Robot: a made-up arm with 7 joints. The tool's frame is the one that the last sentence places. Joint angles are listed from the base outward.
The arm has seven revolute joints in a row. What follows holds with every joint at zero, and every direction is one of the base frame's.
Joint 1 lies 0.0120 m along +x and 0.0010 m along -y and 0.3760 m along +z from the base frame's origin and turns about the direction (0.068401, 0.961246, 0.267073).
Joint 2 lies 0.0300 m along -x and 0.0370 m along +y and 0.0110 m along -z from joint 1 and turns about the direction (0.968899, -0.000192, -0.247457).
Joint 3 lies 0.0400 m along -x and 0.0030 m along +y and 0.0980 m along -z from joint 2 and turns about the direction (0.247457, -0.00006, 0.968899).
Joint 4 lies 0.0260 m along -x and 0.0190 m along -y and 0.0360 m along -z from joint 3 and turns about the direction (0.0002, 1, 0.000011).
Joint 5 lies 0.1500 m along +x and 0.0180 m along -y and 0.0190 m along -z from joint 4 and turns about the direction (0.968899, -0.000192, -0.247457).
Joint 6 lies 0.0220 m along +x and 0.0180 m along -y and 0.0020 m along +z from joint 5 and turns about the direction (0.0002, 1, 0.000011).
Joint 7 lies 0.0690 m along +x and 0.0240 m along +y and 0.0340 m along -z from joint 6 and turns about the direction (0.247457, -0.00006, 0.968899).
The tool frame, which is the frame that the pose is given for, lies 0.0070 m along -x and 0.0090 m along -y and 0.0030 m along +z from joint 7; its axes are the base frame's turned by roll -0.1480, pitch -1.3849 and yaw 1.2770 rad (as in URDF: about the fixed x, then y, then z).
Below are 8 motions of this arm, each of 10 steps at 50 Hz.
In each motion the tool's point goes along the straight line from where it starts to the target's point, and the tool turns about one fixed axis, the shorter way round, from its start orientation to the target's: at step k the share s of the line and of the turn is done. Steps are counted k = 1, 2, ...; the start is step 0. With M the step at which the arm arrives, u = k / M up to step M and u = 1 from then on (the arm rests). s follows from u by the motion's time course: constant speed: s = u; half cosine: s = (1 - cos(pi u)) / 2; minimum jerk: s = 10 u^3 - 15 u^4 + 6 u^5.
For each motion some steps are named. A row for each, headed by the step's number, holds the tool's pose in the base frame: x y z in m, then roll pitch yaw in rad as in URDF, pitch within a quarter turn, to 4 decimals.
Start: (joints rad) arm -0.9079 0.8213 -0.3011 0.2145 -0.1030 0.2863 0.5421
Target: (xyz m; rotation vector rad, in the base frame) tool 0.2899 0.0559 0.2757 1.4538 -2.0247 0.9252
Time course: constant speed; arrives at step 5
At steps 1, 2, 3, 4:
1: 0.2907 0.0554 0.2783 -2.7343 -0.7861 -2.0766
2: 0.2905 0.0555 0.2776 -2.7466 -0.7879 -2.0693
3: 0.2903 0.0556 0.2770 -2.7589 -0.7896 -2.0620
4: 0.2901 0.0558 0.2763 -2.7713 -0.7913 -2.0547

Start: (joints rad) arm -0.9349 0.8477 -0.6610 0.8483 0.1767 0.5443 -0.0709
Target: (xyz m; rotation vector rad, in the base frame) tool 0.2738 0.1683 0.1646 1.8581 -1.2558 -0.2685
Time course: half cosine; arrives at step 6
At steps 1, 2, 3, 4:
1: 0.2680 0.1727 0.1632 2.2294 -0.2842 -0.9927
2: 0.2692 0.1719 0.1635 2.2353 -0.2822 -1.0058
3: 0.2707 0.1707 0.1639 2.2433 -0.2793 -1.0236
4: 0.2723 0.1695 0.1642 2.2513 -0.2762 -1.0414

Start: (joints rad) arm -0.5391 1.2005 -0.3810 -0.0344 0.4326 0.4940 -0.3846
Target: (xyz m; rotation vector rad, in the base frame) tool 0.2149 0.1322 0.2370 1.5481 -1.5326 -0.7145
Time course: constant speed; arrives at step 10
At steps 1, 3, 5, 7, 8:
1: 0.2110 0.1185 0.2573 2.2469 -0.1429 -1.4980
3: 0.2118 0.1215 0.2528 2.2145 -0.1454 -1.4926
5: 0.2127 0.1246 0.2483 2.1819 -0.1478 -1.4871
7: 0.2136 0.1276 0.2438 2.1494 -0.1500 -1.4815
8: 0.2140 0.1291 0.2415 2.1331 -0.1510 -1.4787

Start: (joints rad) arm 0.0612 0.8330 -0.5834 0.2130 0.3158 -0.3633 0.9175
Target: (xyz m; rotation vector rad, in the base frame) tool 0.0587 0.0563 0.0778 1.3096 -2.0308 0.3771
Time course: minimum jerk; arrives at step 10
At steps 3, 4, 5, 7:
3: 0.0574 0.0475 0.0949 2.9626 -0.7583 -1.9844
4: 0.0577 0.0491 0.0917 2.9660 -0.7559 -1.9750
5: 0.0579 0.0510 0.0880 2.9702 -0.7530 -1.9638
7: 0.0585 0.0546 0.0811 2.9779 -0.7478 -1.9434

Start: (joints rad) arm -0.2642 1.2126 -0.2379 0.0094 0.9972 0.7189 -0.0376
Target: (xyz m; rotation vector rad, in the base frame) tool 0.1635 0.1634 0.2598 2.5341 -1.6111 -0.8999
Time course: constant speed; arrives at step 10
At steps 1, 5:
1: 0.1729 0.1577 0.2628 2.7708 0.4637 -1.2433
5: 0.1687 0.1602 0.2615 2.7820 0.4704 -1.2320

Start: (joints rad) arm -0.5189 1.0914 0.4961 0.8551 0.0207 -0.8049 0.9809
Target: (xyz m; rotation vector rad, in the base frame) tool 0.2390 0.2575 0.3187 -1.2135 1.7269 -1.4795
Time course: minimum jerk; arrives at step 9
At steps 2, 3, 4, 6, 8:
2: 0.2237 0.2790 0.3205 -1.8293 -0.2559 -1.9480
3: 0.2259 0.2759 0.3202 -1.8263 -0.2394 -1.9597
4: 0.2290 0.2716 0.3199 -1.8225 -0.2162 -1.9758
6: 0.2355 0.2624 0.3191 -1.8156 -0.1671 -2.0093
8: 0.2388 0.2578 0.3187 -1.8129 -0.1423 -2.0260

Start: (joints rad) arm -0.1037 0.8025 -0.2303 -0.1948 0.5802 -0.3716 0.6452
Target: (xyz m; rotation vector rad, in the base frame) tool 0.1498 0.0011 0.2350 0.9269 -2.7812 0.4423
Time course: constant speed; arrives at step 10
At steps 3, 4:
3: 0.1500 0.0075 0.2235 -2.9290 -0.3152 -2.5220
4: 0.1500 0.0066 0.2251 -2.9261 -0.3074 -2.5231

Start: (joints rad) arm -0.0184 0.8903 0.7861 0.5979 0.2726 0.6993 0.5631
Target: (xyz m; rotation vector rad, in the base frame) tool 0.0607 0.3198 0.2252 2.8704 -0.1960 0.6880
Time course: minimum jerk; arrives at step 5
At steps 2, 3, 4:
2: 0.0616 0.3194 0.2238 2.9655 -0.4924 -0.1047
3: 0.0611 0.3196 0.2245 2.9711 -0.4845 -0.1000
4: 0.0608 0.3198 0.2251 2.9751 -0.4788 -0.0967

